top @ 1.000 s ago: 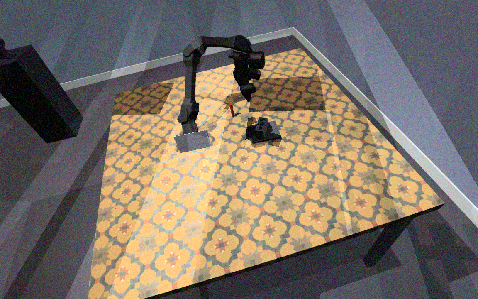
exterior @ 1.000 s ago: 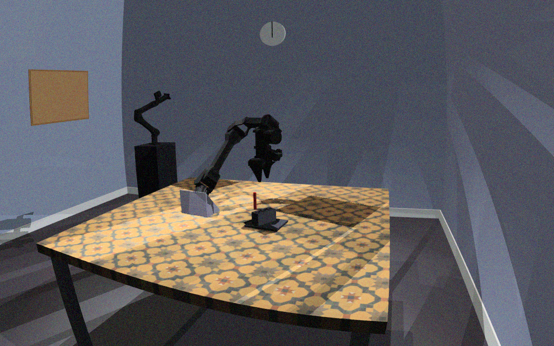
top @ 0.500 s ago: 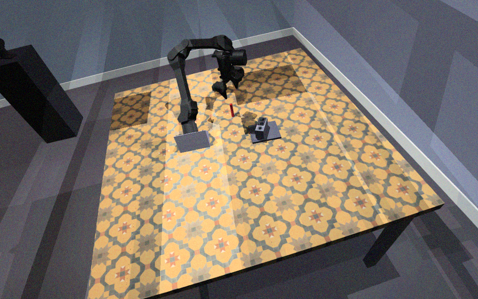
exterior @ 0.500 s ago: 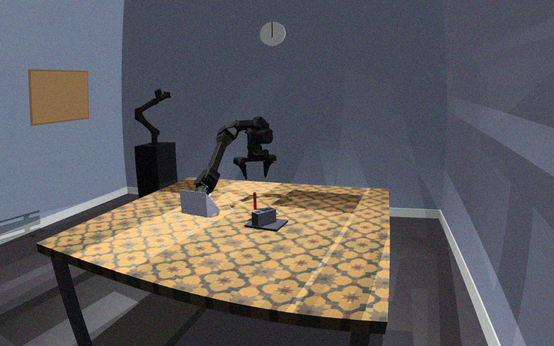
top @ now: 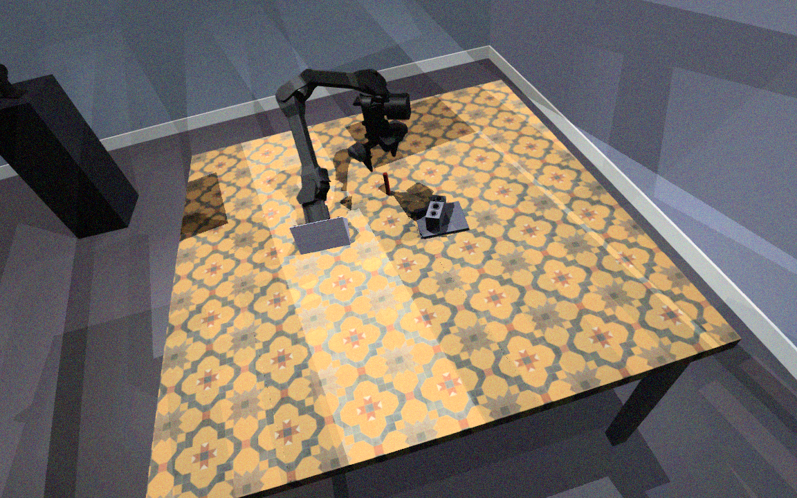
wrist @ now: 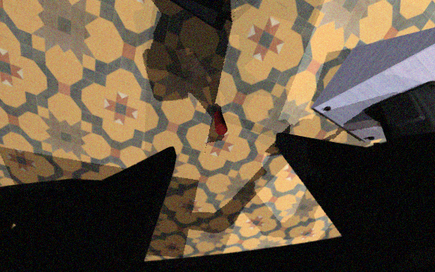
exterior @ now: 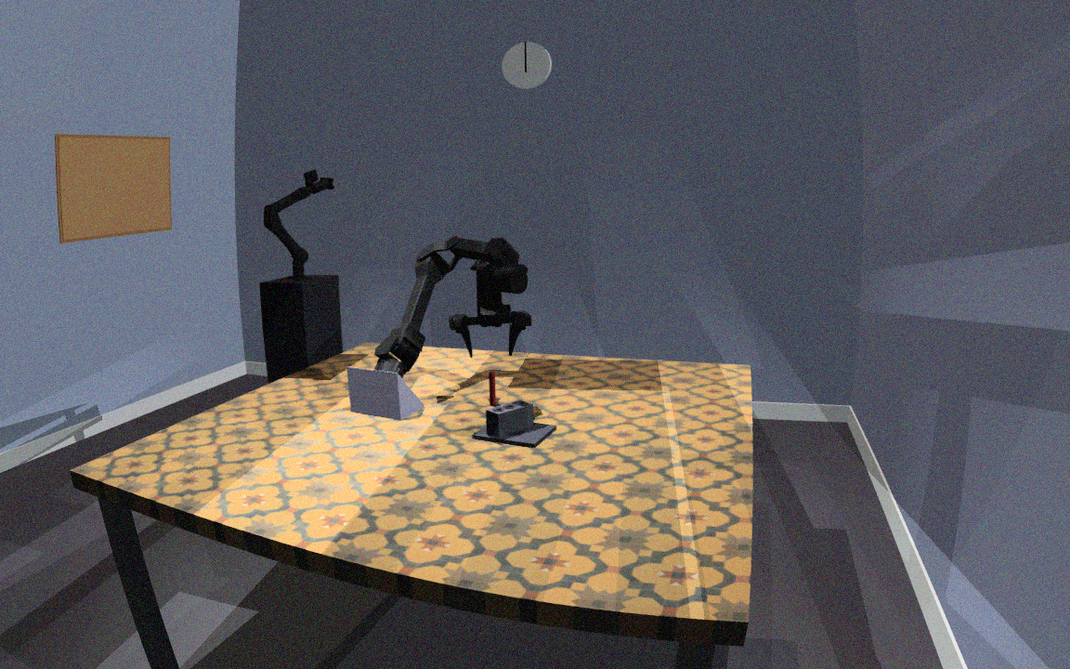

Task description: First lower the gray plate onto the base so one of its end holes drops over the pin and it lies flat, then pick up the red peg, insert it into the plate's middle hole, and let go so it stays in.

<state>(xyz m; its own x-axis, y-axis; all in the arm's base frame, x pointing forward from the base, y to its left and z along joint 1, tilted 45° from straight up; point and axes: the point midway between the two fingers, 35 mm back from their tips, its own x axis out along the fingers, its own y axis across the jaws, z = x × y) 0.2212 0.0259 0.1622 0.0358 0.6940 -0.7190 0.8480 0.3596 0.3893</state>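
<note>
Right now the red peg is 8 cm below my gripper tip. Also, from my gripper tip: gray plate: 12 cm ahead, 17 cm to the right, 7 cm below; then flat square base: 13 cm ahead, 16 cm to the right, 11 cm below.
</note>
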